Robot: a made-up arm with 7 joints. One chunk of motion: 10 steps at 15 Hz.
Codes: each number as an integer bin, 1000 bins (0 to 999) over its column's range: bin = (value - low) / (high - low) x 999, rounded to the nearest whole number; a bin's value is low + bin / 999 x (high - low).
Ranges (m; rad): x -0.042..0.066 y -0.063..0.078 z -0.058..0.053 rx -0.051..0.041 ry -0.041..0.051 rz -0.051..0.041
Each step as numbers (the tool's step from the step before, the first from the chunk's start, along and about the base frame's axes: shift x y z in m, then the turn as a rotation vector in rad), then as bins.
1 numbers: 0.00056 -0.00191 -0.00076 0.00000 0.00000 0.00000
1 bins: 394 433 515 554 445 554
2 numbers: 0.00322 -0.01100 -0.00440 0.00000 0.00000 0.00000
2 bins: 418 368 482 554 445 554
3 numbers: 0.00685 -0.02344 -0.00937 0.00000 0.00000 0.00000
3 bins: 452 280 438 554 445 554
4 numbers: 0.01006 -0.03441 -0.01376 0.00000 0.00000 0.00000
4 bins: 482 203 398 554 445 554
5 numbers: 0.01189 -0.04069 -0.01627 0.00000 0.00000 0.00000
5 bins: 498 158 376 554 445 554
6 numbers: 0.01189 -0.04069 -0.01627 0.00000 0.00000 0.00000
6 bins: 498 158 376 554 445 554
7 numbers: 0.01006 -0.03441 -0.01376 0.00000 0.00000 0.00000
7 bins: 482 203 398 554 445 554
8 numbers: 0.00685 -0.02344 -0.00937 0.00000 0.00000 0.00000
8 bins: 452 280 438 554 445 554
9 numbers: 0.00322 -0.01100 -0.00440 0.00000 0.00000 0.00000
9 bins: 418 368 482 554 445 554
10 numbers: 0.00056 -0.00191 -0.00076 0.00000 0.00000 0.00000
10 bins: 394 433 515 554 445 554
